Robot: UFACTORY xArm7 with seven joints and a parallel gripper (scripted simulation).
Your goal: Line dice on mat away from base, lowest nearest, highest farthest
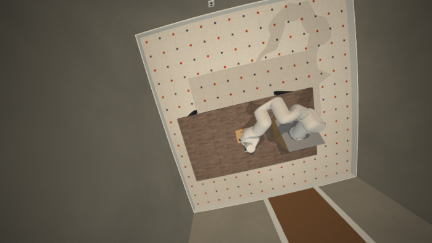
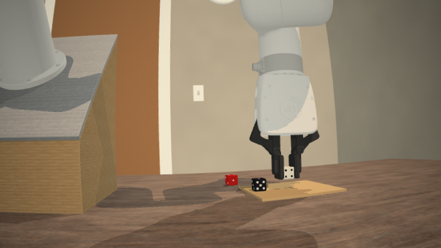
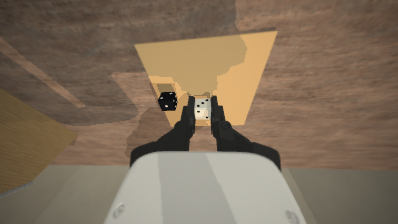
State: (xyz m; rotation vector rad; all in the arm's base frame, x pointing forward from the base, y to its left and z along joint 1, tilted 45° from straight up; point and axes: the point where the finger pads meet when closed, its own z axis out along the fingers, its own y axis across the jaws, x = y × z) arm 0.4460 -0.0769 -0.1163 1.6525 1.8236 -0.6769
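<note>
My gripper is now 40 mm above the tan mat. Round my hand: red die: 110 mm to the left, 80 mm behind, 30 mm below.
</note>
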